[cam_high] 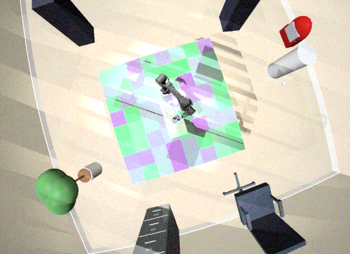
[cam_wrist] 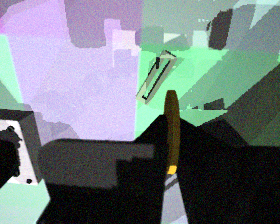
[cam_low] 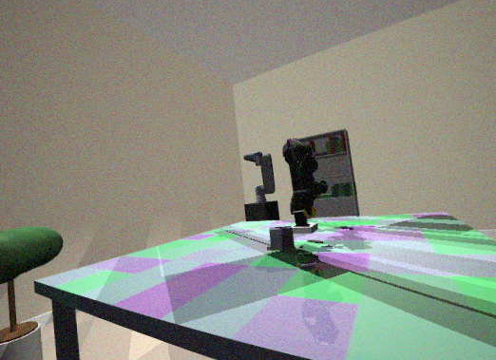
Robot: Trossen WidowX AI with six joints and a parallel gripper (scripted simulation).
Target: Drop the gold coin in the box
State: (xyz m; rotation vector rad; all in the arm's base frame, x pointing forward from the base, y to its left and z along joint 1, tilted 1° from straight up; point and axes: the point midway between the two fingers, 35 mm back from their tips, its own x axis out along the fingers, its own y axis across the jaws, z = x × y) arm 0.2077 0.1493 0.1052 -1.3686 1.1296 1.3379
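My gripper tip is now 10 mm below the gold coin.
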